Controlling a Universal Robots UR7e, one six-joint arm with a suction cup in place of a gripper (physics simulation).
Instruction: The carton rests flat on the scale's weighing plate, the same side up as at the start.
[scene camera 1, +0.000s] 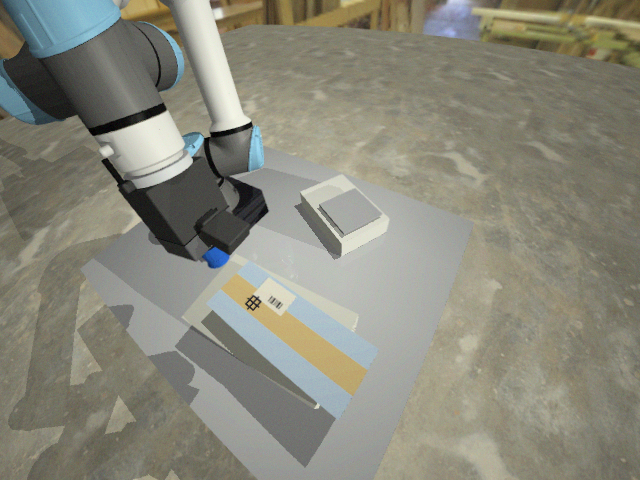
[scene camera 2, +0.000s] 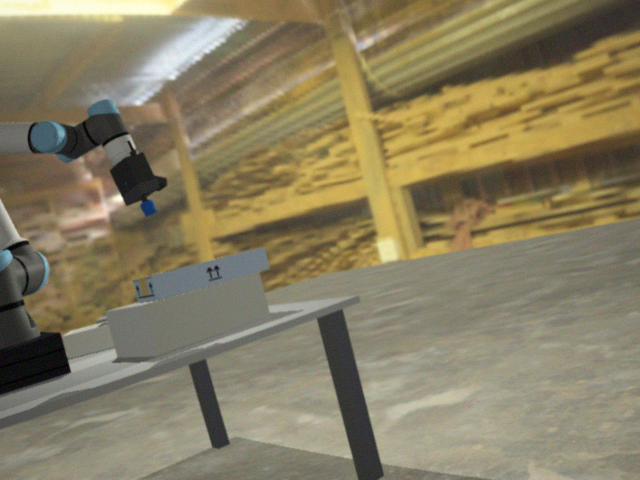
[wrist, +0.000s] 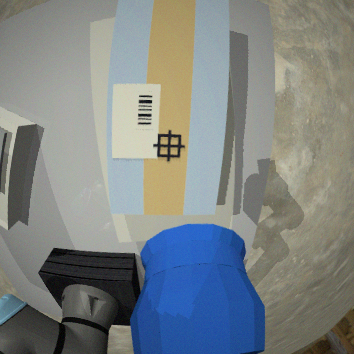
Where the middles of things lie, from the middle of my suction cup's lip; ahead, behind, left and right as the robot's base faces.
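Scale (scene camera 1: 348, 219): 43 cm to the left of my suction cup, 6 cm ahead of it, 30 cm below it. Light blue carton (scene camera 1: 328, 361): my suction cup 19 cm above it, 10 cm short of it, 2 cm to the left of it. Nearest to my suction cup of the things named here, going by their middles: the carton.
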